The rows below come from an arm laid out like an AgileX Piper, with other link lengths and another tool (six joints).
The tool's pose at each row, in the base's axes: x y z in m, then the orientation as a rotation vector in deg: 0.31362 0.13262 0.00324 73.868 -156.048 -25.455; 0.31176 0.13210 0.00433 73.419 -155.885 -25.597; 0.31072 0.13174 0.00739 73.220 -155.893 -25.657; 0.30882 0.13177 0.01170 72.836 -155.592 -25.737; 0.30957 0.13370 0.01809 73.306 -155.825 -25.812; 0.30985 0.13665 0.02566 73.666 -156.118 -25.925; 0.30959 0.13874 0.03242 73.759 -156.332 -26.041
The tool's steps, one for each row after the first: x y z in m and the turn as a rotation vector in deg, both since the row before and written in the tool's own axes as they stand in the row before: 0.00155 0.00139 -0.00076 -0.242 0.195 0.258; 0.00084 0.00148 -0.00277 -0.069 0.023 0.127; 0.00106 0.00274 -0.00369 -0.259 0.313 0.200; -0.00212 0.00260 -0.00582 0.164 -0.344 -0.274; -0.00269 0.00390 -0.00661 0.150 -0.378 -0.196; -0.00171 0.00351 -0.00591 0.057 -0.244 -0.035
